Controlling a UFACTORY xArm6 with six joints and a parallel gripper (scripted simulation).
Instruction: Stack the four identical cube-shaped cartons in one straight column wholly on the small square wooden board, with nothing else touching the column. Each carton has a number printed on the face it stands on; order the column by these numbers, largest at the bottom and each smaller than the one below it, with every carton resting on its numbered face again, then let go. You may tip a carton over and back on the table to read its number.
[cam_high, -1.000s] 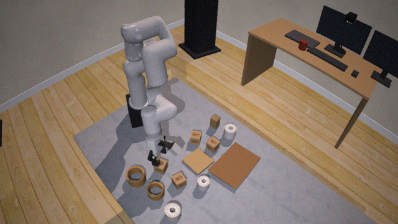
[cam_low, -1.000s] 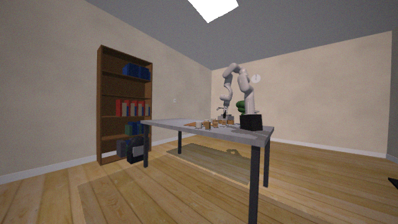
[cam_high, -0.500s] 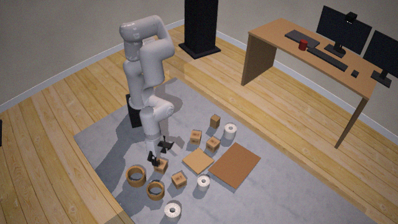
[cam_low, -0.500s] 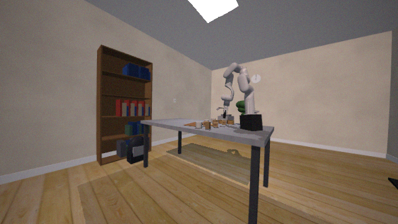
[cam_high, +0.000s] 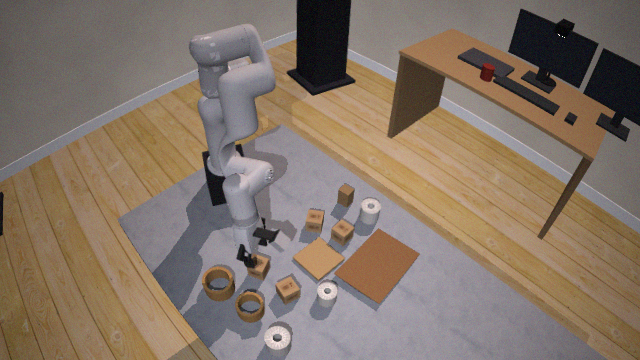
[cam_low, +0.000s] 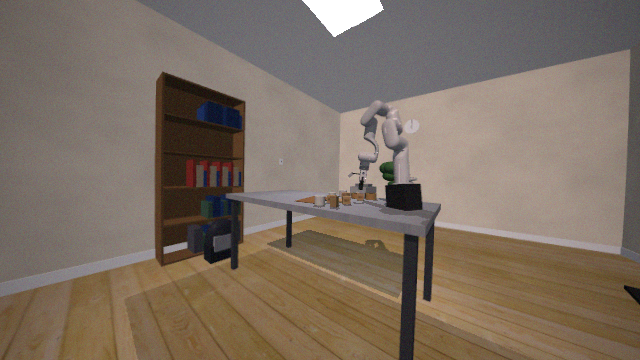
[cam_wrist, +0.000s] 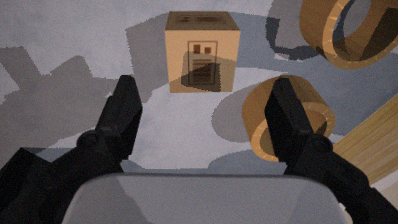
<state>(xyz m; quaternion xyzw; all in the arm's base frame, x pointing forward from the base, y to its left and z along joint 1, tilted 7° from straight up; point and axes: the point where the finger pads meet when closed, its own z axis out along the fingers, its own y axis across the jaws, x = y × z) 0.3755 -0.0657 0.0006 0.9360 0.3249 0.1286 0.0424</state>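
My hand is 19 cm to the right of the square wooden board, 10 cm above it and 6 cm short of it. The rest, counted from my hand: carton 12 cm ahead, 7 cm below, 4 cm to the left.
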